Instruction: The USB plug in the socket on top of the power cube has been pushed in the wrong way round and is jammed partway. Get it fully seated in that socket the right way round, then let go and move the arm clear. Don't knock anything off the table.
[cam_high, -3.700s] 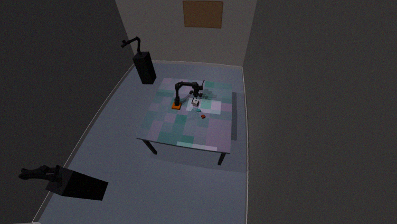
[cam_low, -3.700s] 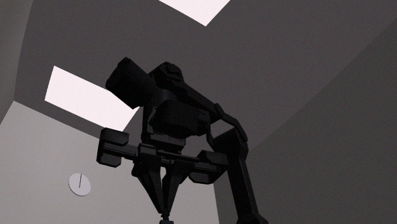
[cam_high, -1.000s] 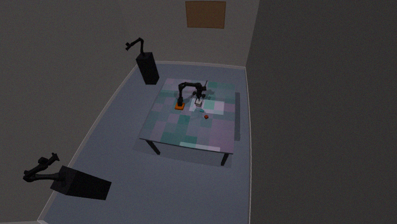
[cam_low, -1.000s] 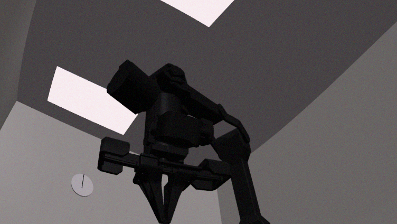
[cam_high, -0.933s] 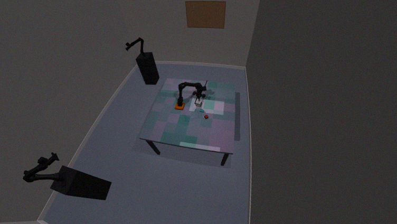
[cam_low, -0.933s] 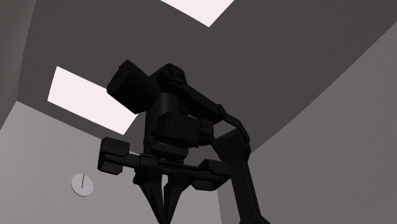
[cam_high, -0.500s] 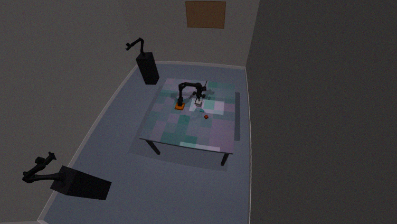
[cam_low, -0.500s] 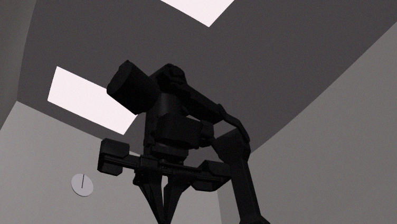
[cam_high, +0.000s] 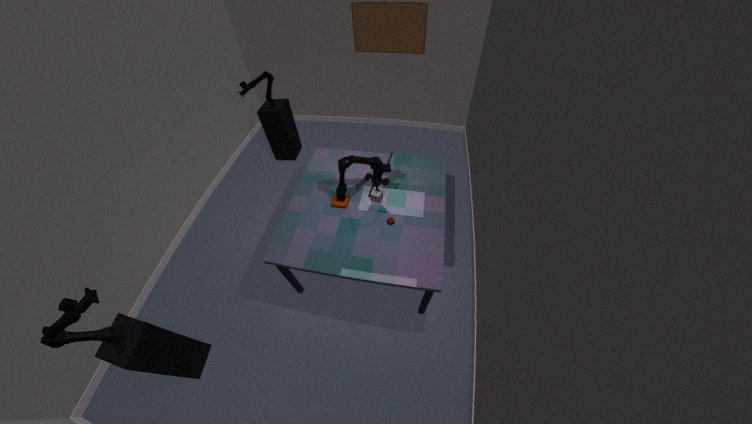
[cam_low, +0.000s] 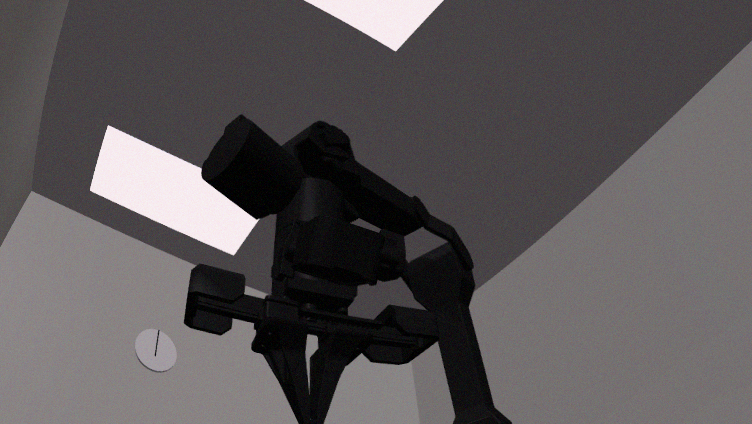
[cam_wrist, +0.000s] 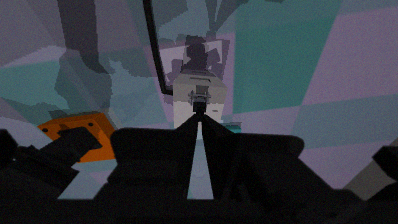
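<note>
My gripper tip is now 2 cm above the dark USB plug. Round my gripper tip: red block: 13 cm ahead, 24 cm to the right, 11 cm below; then teal block: 6 cm ahead, 13 cm to the right, 11 cm below.
</note>
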